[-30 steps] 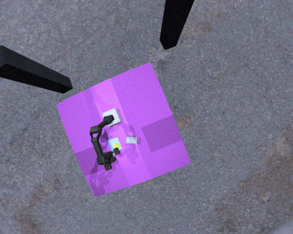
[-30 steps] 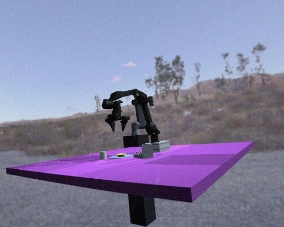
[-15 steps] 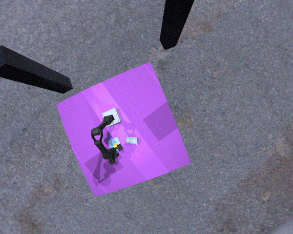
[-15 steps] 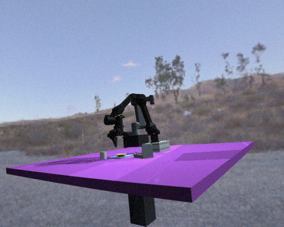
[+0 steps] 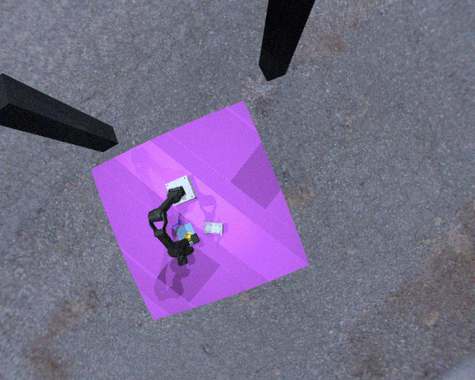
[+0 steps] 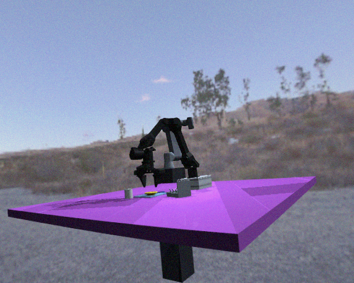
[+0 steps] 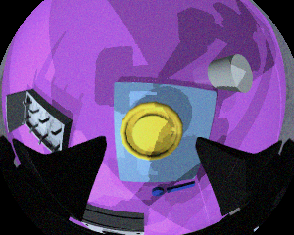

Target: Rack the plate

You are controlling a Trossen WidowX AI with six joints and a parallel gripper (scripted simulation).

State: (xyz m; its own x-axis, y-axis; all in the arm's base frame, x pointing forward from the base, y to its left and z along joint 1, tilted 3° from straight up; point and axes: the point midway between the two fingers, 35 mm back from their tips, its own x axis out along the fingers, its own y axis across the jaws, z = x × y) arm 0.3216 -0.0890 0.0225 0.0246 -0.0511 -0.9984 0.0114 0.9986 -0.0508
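Now: the yellow plate 30 mm below my gripper tip. The rest, counted from my gripper tip: light-blue mat 50 mm below, 30 mm behind, 20 mm to the right; then grey dish rack 190 mm to the left, 30 mm below.
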